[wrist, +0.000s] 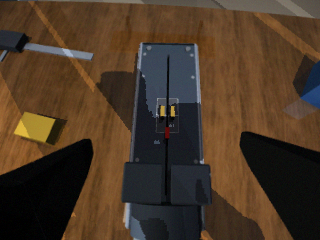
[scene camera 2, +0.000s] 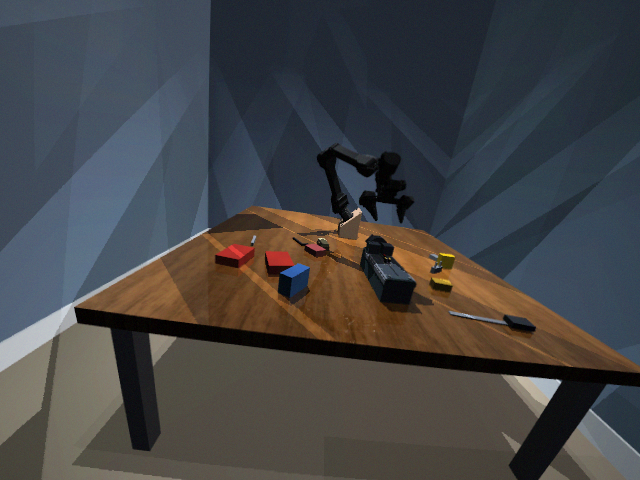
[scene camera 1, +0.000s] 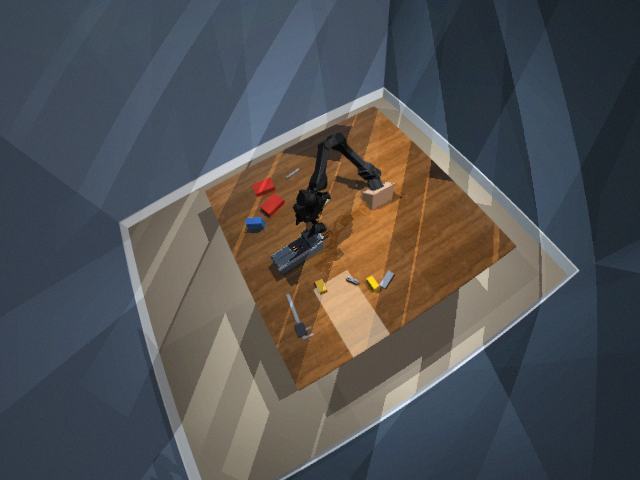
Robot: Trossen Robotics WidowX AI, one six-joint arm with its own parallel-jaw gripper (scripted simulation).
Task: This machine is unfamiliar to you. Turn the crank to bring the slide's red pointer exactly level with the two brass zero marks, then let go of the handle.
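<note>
Gripper [scene camera 2: 389, 221] open, holding nothing; blue block [scene camera 2: 292, 280] and slide machine [scene camera 2: 391, 283] visible. Wrist view: the gripper [wrist: 167, 142], an ochre block [wrist: 32, 126] and the slide machine [wrist: 165, 182]. Scene camera 1 shows the machine [scene camera 1: 291, 255].
</note>
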